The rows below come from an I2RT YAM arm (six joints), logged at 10 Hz.
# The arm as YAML. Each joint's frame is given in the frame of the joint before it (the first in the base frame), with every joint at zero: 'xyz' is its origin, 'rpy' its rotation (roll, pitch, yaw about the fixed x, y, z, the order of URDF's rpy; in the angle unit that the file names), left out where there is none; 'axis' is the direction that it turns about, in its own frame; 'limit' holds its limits. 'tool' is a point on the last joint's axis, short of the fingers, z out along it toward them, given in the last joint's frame.
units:
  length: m
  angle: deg
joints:
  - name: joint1
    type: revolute
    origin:
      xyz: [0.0, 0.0, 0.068]
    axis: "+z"
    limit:
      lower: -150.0
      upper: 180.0
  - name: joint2
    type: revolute
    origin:
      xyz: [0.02, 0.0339, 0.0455]
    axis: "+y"
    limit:
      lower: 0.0
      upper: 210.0
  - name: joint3
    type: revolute
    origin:
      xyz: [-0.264, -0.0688, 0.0]
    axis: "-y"
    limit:
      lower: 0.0
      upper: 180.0
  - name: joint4
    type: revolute
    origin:
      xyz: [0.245, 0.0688, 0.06]
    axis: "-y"
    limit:
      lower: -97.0
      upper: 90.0
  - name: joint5
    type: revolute
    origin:
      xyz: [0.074, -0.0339, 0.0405]
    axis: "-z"
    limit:
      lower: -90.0
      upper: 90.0
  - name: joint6
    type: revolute
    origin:
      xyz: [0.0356, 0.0, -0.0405]
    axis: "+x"
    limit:
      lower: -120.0
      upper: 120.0
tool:
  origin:
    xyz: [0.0, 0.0, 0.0]
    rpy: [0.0, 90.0, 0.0]
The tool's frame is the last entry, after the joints.
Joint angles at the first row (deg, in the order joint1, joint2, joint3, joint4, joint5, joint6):
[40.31, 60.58, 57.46, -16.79, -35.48, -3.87]
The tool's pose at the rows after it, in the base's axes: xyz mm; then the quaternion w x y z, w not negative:
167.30 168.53 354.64 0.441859 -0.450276 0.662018 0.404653
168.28 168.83 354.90 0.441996 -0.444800 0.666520 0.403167
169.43 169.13 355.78 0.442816 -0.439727 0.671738 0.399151
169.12 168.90 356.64 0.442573 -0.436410 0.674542 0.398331
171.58 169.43 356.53 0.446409 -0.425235 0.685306 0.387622
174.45 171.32 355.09 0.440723 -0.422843 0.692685 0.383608
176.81 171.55 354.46 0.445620 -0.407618 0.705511 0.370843
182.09 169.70 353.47 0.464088 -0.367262 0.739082 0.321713
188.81 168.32 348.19 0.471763 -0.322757 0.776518 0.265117
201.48 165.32 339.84 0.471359 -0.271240 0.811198 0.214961
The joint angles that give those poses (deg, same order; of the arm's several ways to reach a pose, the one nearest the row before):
[40.31, 60.89, 57.62, -16.79, -34.69, -3.48]
[40.29, 61.07, 57.79, -16.79, -34.11, -2.93]
[40.27, 61.33, 58.20, -17.11, -33.28, -2.61]
[40.33, 61.26, 58.39, -17.39, -32.87, -2.25]
[40.30, 61.67, 58.72, -17.55, -30.81, -1.70]
[40.26, 62.57, 59.26, -18.25, -30.33, -1.65]
[40.28, 62.87, 59.40, -18.27, -27.73, -0.76]
[40.26, 63.26, 59.90, -19.23, -19.42, 0.43]
[40.23, 64.28, 60.29, -20.93, -10.61, 1.87]
[38.87, 66.30, 60.61, -21.98, -3.66, 4.11]

